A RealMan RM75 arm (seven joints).
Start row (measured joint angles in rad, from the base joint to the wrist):
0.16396 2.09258 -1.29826 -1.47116 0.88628 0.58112 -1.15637
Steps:
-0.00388 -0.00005 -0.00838 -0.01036 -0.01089 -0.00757 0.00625
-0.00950 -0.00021 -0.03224 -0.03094 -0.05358 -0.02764 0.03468
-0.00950 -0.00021 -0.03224 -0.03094 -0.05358 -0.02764 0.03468
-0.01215 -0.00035 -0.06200 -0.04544 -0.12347 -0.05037 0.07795
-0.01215 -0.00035 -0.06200 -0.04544 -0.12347 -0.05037 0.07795
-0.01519 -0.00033 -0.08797 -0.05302 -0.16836 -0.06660 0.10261
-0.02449 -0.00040 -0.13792 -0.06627 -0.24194 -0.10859 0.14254
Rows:
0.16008 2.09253 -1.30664 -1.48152 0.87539 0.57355 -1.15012
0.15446 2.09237 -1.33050 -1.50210 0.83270 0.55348 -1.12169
0.15446 2.09237 -1.33050 -1.50210 0.83270 0.55348 -1.12169
0.15181 2.09223 -1.36026 -1.51660 0.76281 0.53075 -1.07842
0.15181 2.09223 -1.36026 -1.51660 0.76281 0.53075 -1.07842
0.14877 2.09225 -1.38623 -1.52418 0.71792 0.51452 -1.05376
0.13947 2.09218 -1.43618 -1.53743 0.64434 0.47253 -1.01383

